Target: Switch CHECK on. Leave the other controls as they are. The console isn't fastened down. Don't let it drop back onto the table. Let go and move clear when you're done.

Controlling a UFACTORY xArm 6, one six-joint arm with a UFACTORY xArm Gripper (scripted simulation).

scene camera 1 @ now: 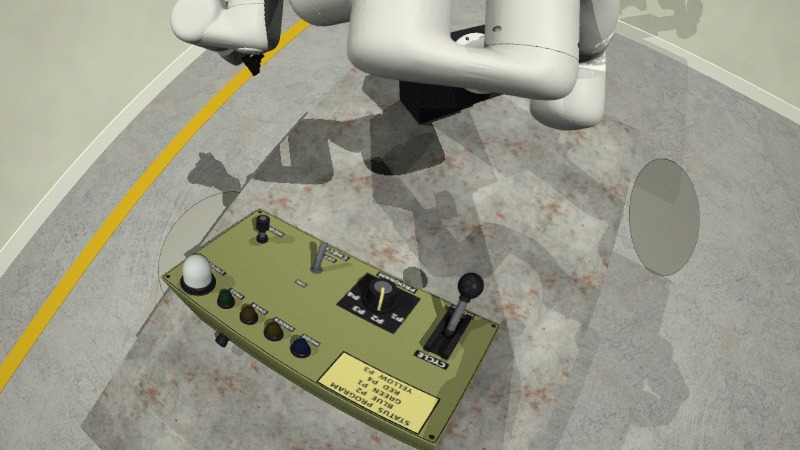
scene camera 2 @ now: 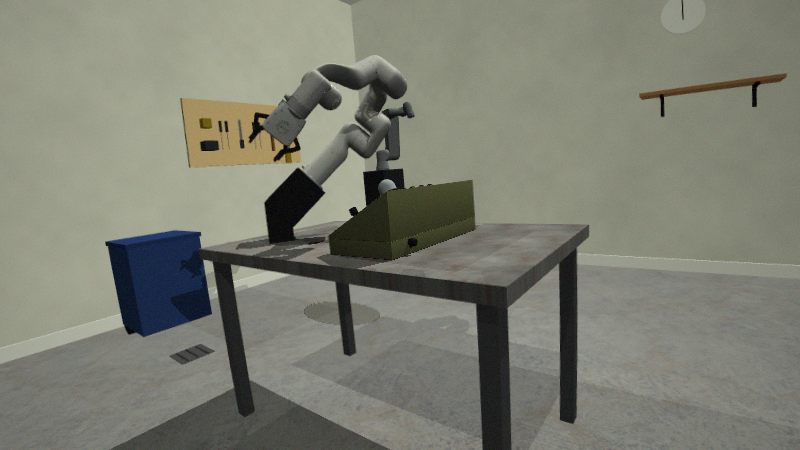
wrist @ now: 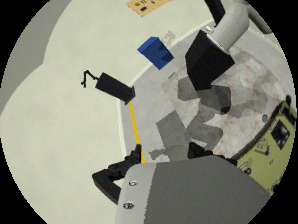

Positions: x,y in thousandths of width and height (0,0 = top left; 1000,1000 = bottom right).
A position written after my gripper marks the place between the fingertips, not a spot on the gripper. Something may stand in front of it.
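My gripper is visible at (scene camera 2: 328,337) and (wrist: 559,676). An olive console is visible at (scene camera 1: 469,817) and (scene camera 2: 499,494).
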